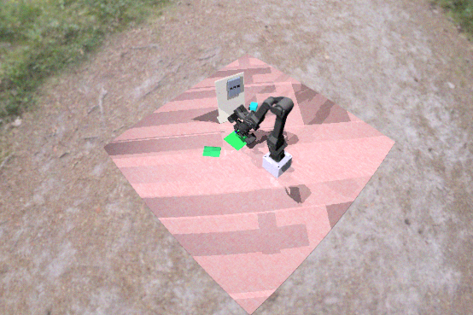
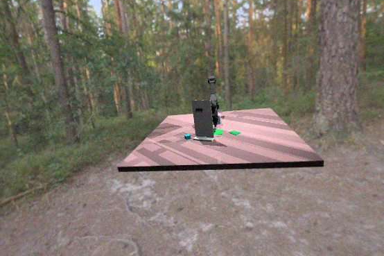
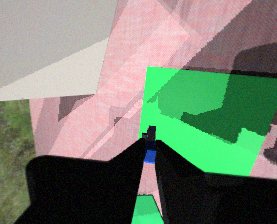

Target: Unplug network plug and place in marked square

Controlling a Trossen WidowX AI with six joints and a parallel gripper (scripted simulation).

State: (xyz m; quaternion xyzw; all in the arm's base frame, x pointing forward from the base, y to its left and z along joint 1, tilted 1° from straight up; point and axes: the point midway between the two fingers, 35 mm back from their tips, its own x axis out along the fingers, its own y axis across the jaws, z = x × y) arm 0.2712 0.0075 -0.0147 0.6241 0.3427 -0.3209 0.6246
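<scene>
Now: gripper tip 50 mm above the green marked square and 10 mm past it. From my gripper tip the other things lie so: beige panel (130 mm ahead, 100 mm to the right, 100 mm above); then blue network plug (right at my gripper tip).
</scene>
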